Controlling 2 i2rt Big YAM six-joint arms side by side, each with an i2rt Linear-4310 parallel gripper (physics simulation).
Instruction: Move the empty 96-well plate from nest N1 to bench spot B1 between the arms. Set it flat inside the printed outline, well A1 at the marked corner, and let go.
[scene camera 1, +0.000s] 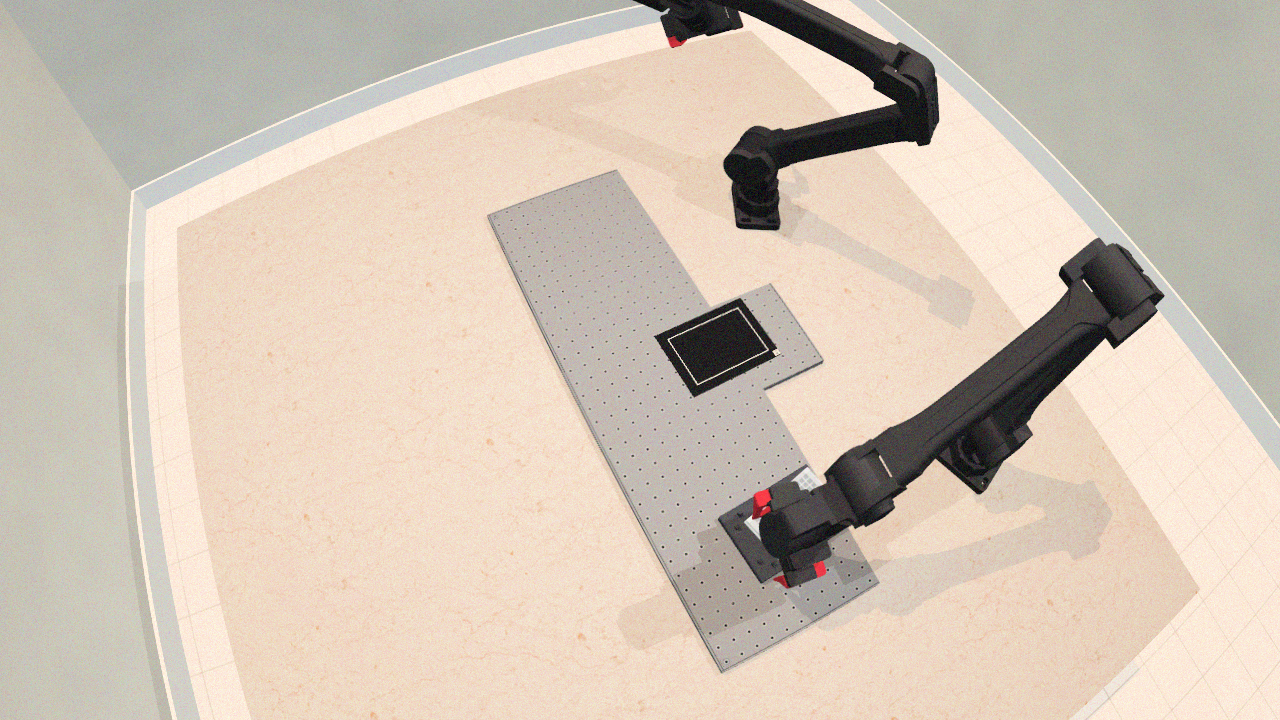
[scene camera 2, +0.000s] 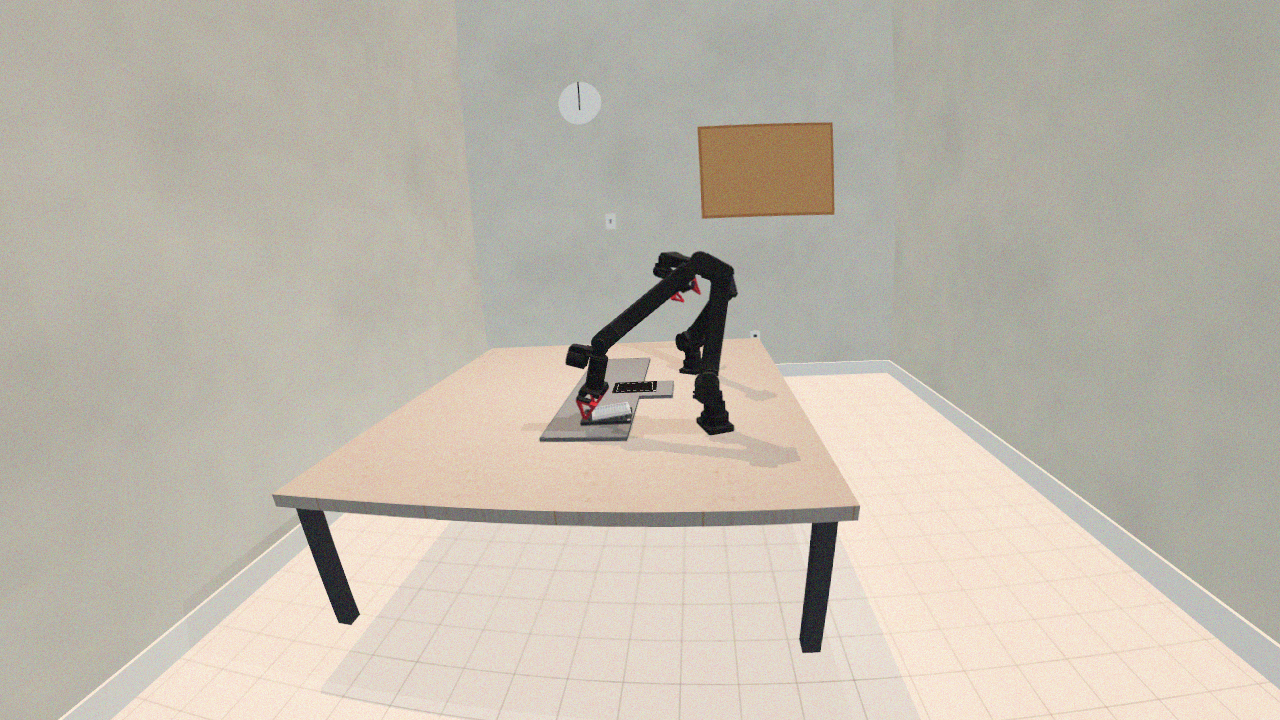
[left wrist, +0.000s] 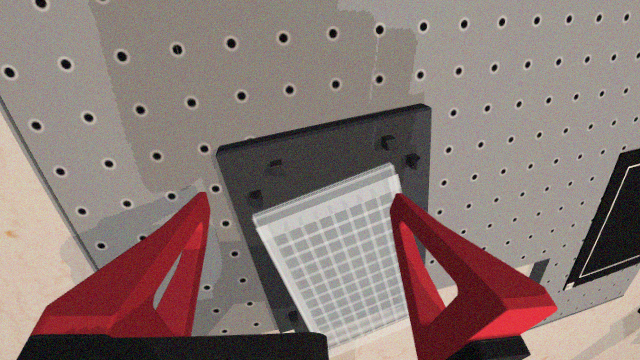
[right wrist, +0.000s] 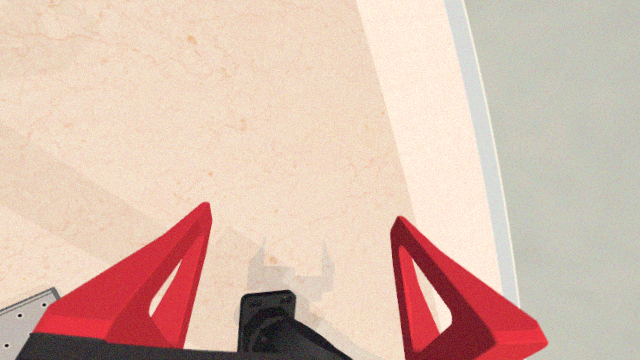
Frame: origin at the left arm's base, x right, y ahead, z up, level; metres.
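Seen in the pictures: left gripper, between the fingertips: (scene camera 2: 589, 412) (left wrist: 303, 201); right gripper, between the fingertips: (scene camera 1: 709, 29) (scene camera 2: 692, 297) (right wrist: 304, 217); left arm's base, origin of its link: (scene camera 1: 966, 457) (scene camera 2: 714, 426); right arm's base, origin of its link: (scene camera 1: 755, 207) (scene camera 2: 693, 370) (right wrist: 265, 328).
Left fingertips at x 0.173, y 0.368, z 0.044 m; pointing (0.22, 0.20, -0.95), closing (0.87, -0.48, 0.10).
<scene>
Offsets run from my left fingertips to a thing's top centre. "*": to the spot under its first point. Level surfaces: height alone.
The clear-white 96-well plate {dx +0.003, dy -0.071, dz +0.005 m} (scene camera 1: 806, 480) (scene camera 2: 612, 411) (left wrist: 345, 255) lies on the dark nest N1 {dx +0.007, dy -0.057, dz -0.009 m} (scene camera 1: 741, 544) (left wrist: 330, 145). It is turned askew to the nest's pegs, and scene camera 2 shows it tilted, its right end higher. My left gripper (scene camera 1: 771, 542) (scene camera 2: 587, 411) (left wrist: 303, 201) is open over the plate's near-peg end; in the left wrist view one fingertip overlaps the plate's right edge and the other stands left of it. The black spot B1 {* dx +0.282, dy -0.220, dz -0.029 m} (scene camera 1: 718, 346) (scene camera 2: 635, 387) (left wrist: 612, 230) has a white outline and corner mark {dx +0.204, dy -0.280, dz -0.029 m} (scene camera 1: 776, 352). My right gripper (scene camera 2: 687, 294) (right wrist: 304, 217) is open and empty, high up.
The grey perforated board {dz -0.031 m} (scene camera 1: 572, 295) (left wrist: 480, 200) carries the nest and B1, with a tab jutting out beside B1. The right arm's base (scene camera 1: 756, 210) (right wrist: 267, 305) stands on the table {dz -0.044 m} (scene camera 1: 375, 376) (scene camera 2: 465, 456). The left arm reaches low across the board's edge.
</scene>
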